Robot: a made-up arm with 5 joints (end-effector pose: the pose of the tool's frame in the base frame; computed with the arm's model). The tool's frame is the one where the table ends. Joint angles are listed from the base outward.
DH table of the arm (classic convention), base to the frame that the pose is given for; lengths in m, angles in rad. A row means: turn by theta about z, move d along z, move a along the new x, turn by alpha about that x. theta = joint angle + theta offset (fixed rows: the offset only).
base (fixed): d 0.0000; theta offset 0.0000; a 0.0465; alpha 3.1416
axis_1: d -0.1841; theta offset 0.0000; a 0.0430; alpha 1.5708
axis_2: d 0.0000; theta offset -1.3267; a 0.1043; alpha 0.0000
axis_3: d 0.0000; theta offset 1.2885; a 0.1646; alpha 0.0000
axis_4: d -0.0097; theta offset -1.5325; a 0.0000; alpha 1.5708
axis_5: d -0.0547; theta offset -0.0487; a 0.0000; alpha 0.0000
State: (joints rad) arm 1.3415 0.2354 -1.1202 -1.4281 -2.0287
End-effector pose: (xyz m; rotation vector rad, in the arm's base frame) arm 0.0719 -0.1517 0.4482 1.0208 -2.6480 1.0934
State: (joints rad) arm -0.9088 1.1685 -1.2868 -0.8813 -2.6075
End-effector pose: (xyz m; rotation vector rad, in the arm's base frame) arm 0.2620 0.2608 0.2722 2.6494 0.5694 -0.6102
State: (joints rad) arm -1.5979 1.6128 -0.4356 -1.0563 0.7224
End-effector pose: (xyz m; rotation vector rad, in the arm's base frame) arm 0.0490 0.2664 -0.0014 0.7787 -1.5635 1.7882
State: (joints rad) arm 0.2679 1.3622 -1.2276 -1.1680 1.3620
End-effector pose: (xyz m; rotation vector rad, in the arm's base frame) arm 0.3709 -0.0991 0.2115 -1.8852 -1.8657 0.3647
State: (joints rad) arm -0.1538 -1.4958 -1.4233 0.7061 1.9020
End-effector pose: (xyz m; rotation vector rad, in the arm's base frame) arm -0.1997 -0.0480 0.2908 2.0256 1.7803 0.7564
